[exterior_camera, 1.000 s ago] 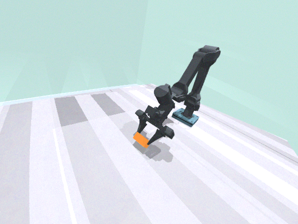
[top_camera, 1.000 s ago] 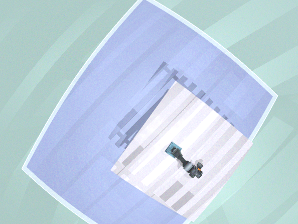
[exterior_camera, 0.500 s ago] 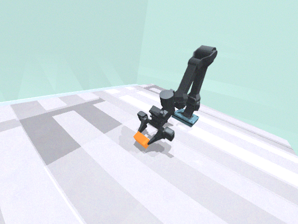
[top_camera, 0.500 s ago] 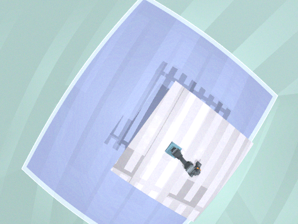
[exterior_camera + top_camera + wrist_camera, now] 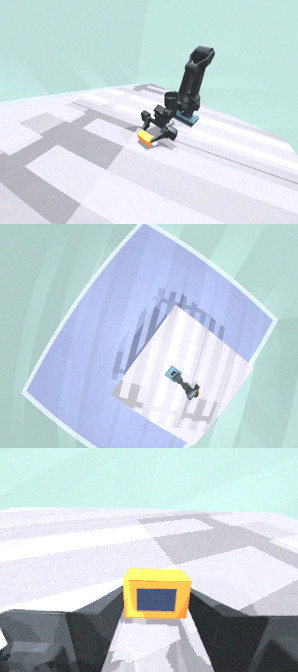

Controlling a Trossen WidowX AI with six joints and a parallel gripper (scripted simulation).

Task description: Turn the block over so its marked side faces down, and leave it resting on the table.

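Now: the orange block 10 mm behind my gripper tip.
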